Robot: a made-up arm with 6 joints.
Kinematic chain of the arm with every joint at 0, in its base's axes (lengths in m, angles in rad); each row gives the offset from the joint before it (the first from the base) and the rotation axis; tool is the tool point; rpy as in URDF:
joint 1: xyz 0 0 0.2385 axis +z
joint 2: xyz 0 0 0 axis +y
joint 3: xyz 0.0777 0 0.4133 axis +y
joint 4: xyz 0.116 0 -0.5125 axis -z
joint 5: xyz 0 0 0 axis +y
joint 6: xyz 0.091 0 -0.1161 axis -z
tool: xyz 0 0 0 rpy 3.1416 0 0
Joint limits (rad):
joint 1: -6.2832..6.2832
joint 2: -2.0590..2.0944
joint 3: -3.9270..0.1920
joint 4: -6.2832..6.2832
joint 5: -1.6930..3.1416
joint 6: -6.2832..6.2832
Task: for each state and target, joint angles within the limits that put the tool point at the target. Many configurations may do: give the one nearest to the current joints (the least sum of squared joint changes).
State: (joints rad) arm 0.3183 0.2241 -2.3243 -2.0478 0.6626 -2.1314
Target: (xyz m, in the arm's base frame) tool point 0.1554 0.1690 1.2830
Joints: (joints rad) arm 0.6866 -0.1799 -2.4639 -2.0234 0.4197 -2.1314
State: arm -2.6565 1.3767 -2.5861 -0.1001 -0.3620 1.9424
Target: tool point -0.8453 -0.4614 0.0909
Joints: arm -2.6611 1.6337 -2.6377 -0.1267 -1.0447 1.9424
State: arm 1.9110 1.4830 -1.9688 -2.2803 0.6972 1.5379
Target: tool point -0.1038 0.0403 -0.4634
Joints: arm 2.2492 1.7015 -1.0999 -2.2269 0.1698 1.5379
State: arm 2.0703 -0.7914 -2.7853 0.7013 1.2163 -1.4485
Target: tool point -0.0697 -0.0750 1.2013
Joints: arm 1.9358 -0.5934 -2.2909 0.8143 1.6933 -1.4485
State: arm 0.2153 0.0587 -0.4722 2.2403 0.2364 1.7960
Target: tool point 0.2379 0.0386 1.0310
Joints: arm 0.2892 -0.8081 -1.3710 2.2069 0.4018 1.7960
